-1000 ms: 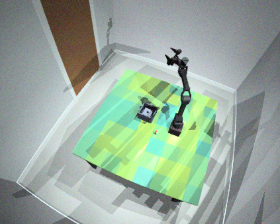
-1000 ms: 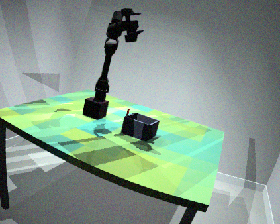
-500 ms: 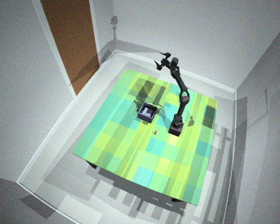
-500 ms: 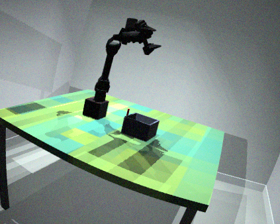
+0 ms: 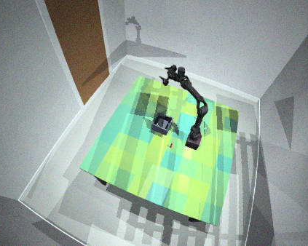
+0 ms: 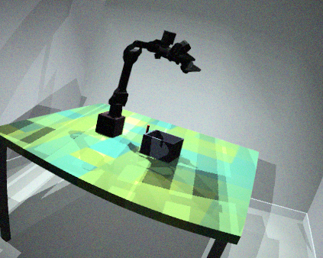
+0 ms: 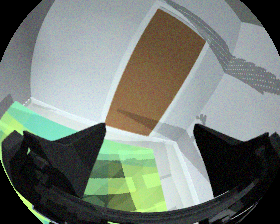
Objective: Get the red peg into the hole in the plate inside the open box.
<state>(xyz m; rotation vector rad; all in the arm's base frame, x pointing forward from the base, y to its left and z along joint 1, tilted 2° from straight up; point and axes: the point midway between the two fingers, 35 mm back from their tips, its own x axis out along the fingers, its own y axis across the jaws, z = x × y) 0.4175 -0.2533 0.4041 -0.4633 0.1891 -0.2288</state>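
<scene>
My gripper tip is 280 mm past the red peg, 390 mm to the right of it and 450 mm above it. Also, from my gripper tip: dark box 130 mm behind, 210 mm to the left, 470 mm below.
</scene>
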